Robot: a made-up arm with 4 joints.
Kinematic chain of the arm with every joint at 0, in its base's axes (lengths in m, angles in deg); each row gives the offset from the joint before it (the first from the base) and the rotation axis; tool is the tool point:
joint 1: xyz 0 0 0.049 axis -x
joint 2: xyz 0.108 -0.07 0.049 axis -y
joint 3: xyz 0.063 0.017 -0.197 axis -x
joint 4: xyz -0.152 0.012 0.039 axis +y
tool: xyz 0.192 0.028 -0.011
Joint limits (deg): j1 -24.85..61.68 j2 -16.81..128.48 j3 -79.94..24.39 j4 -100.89..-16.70
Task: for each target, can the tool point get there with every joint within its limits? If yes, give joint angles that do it. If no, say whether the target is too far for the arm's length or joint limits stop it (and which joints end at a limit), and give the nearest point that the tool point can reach.
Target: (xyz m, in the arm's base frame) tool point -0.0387 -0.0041 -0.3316
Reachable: no: joint limits stop it (at a limit: joint 1, joint 3, joint 4) | nearest point 0.0506 -0.2029 -0.1603 | short by 0.277 m
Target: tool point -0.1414 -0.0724 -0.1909
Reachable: no: joint limits stop it (at a limit: joint 1, joint 3, joint 4) | nearest point -0.0111 -0.2201 -0.1233 | short by 0.208 m
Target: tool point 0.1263 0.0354 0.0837
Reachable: yes | joints 35.68 11.08 6.28 -59.50
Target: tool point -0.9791 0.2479 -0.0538
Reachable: no: too far | nearest point -0.0059 0.0918 0.0110 | short by 0.988 m
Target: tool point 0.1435 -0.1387 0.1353
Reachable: yes | joints -6.77 93.02 -38.35 -46.52
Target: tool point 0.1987 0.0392 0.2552
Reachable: yes | joints 52.43 101.58 -64.08 -26.75
